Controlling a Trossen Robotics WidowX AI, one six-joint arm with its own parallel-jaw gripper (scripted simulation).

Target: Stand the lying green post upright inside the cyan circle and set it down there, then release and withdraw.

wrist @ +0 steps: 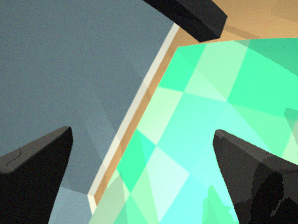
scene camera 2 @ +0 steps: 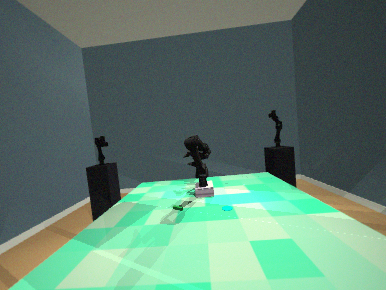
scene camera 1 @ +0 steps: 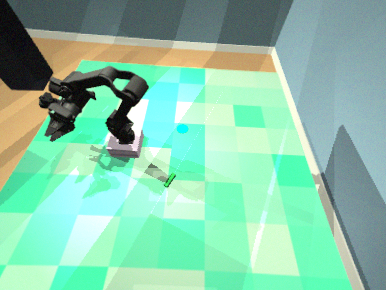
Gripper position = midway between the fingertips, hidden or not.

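Note:
There's nothing held in my gripper (scene camera 1: 48, 139), it's open, and you'd find the gripper (wrist: 143, 136) in the wrist view as well.

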